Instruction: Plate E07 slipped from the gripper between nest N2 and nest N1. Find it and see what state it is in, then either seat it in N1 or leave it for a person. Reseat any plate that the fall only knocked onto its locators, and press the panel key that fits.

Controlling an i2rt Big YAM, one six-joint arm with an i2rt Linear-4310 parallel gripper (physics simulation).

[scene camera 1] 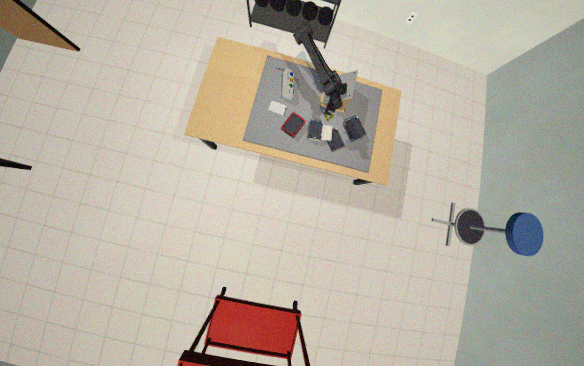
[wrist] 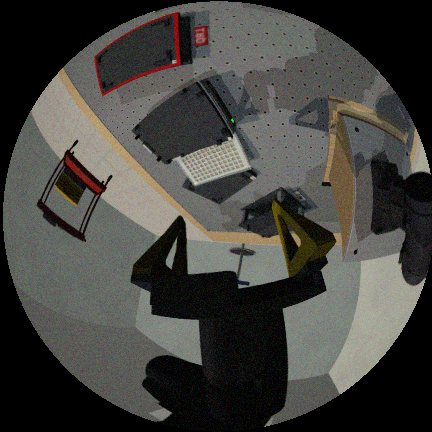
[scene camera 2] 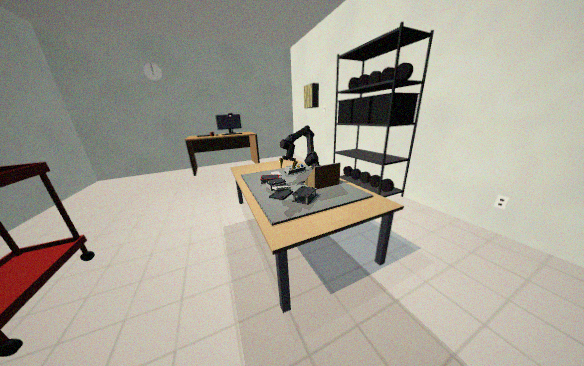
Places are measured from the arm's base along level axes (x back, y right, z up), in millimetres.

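Pixels of known places: gripper, between the fingertips: [scene camera 1: 329, 116] [wrist: 227, 210] [scene camera 2: 286, 169]; arm's base, origin of its link: [scene camera 1: 339, 90] [wrist: 385, 196] [scene camera 2: 318, 172].
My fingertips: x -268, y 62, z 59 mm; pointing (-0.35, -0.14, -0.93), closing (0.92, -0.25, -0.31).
Observation:
Ahead of a thing's pixels: the offset from my fingertips to its middle. "*": to the spot under its first point.
A pale gridded plate @[dx -68, dy -28, dz -130 mm] [scene camera 1: 326, 132] [wrist: 215, 160] lies beside the middle dark nest @[* dx -75, dy +68, dz -106 mm] [scene camera 1: 315, 129] [wrist: 182, 122], at its edge and partly over a flat dark piece @[* dx -118, dy -118, dz -146 mm] [scene camera 1: 335, 141] [wrist: 220, 191]. Its tilt and any damage are unclear, and no E07 mark is readable. The middle nest shows a small green light in the wrist view. Another dark nest @[dx +15, dy -256, dz -126 mm] [scene camera 1: 354, 128] [scene camera 2: 304, 194] [wrist: 262, 217] stands to the right. I cannot tell which nest is N1 or N2. The key panel @[dx +259, dy +350, dz -118 mm] [scene camera 1: 288, 84] has coloured keys. My gripper [scene camera 1: 329, 116] [wrist: 227, 210] is open and empty above the mat.
A red-rimmed tray @[dx -67, dy +244, dz -137 mm] [scene camera 1: 293, 124] [wrist: 137, 52] lies left of the middle nest, with a red label beside it. A white card @[dx +56, dy +396, dz -153 mm] [scene camera 1: 277, 108] lies near the panel. An upright board [scene camera 2: 327, 176] [wrist: 344, 175] stands near the arm. A tall shelf [scene camera 2: 388, 135] stands behind the table.

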